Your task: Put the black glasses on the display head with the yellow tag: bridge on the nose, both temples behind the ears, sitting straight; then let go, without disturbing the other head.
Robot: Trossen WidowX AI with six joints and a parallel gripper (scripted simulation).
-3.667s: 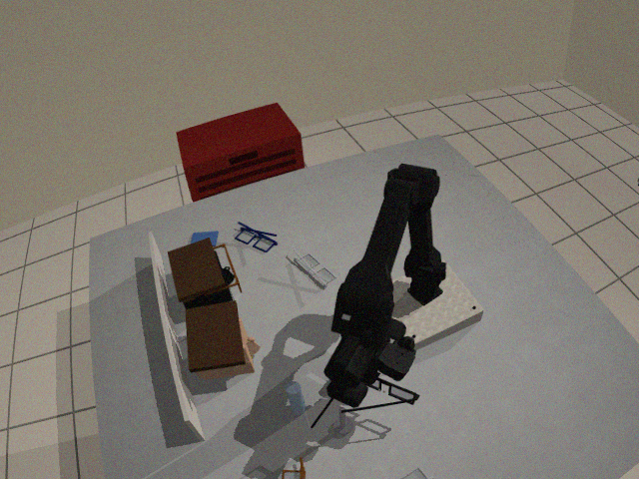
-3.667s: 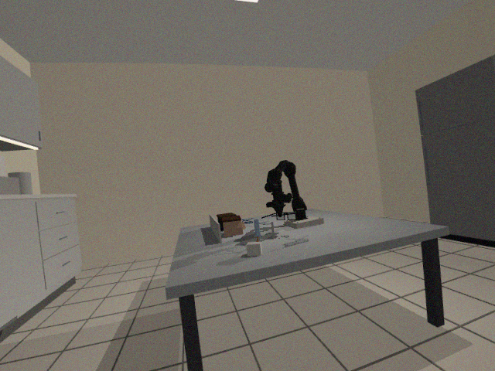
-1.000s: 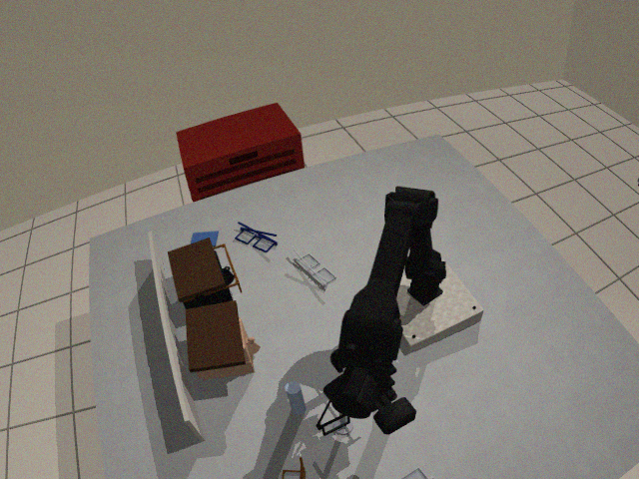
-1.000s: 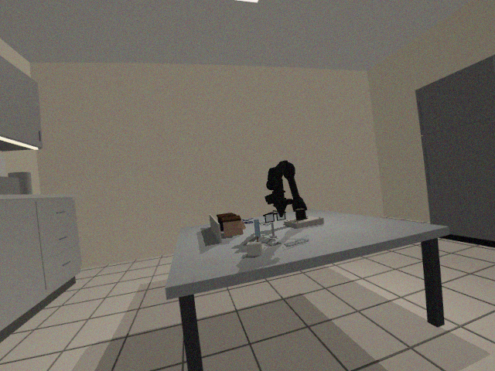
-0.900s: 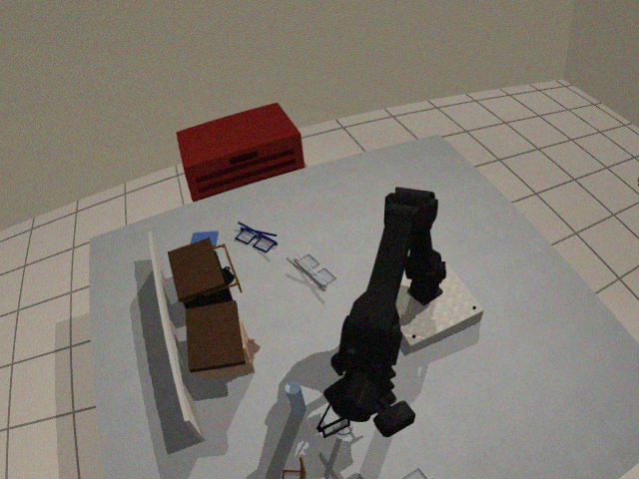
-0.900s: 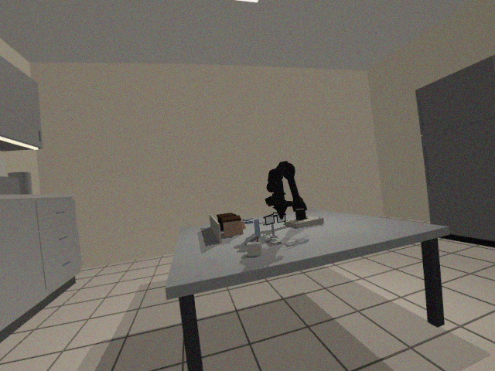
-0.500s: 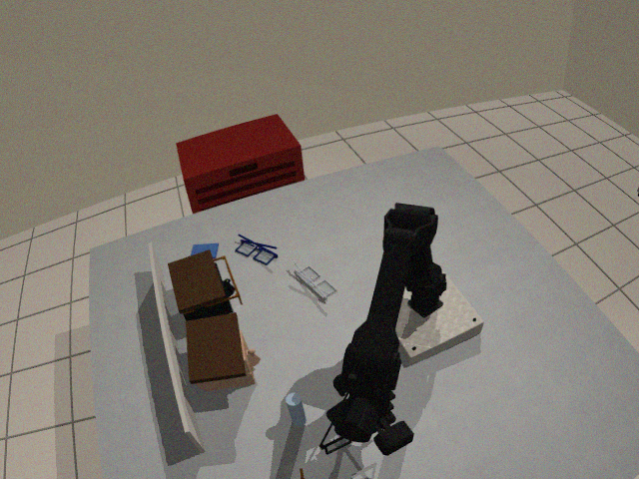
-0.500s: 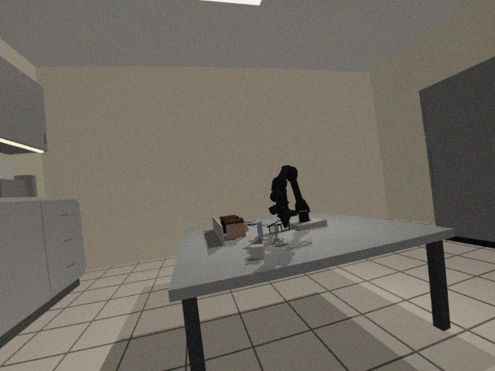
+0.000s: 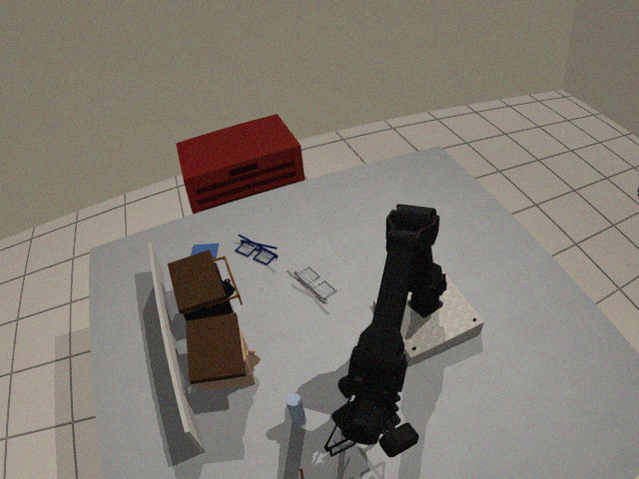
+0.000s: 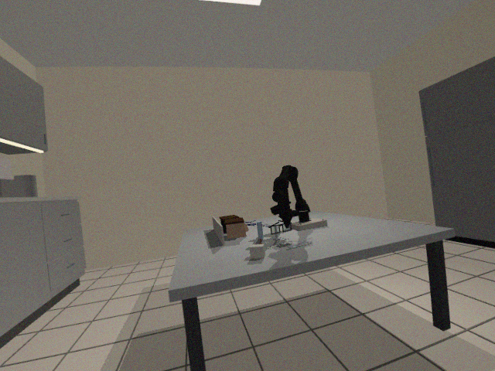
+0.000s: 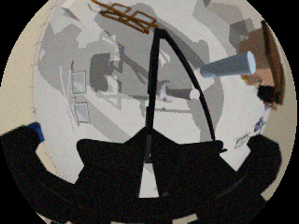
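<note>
Now: the grey peg 5 cm ahead of my gripper tip, 4 cm to the right of it and 4 cm below it. The rest, counted from my gripper tip: light blue cylinder: 10 cm ahead, 13 cm to the right, 1 cm below; then white board: 26 cm ahead, 46 cm to the right, 1 cm below.
</note>
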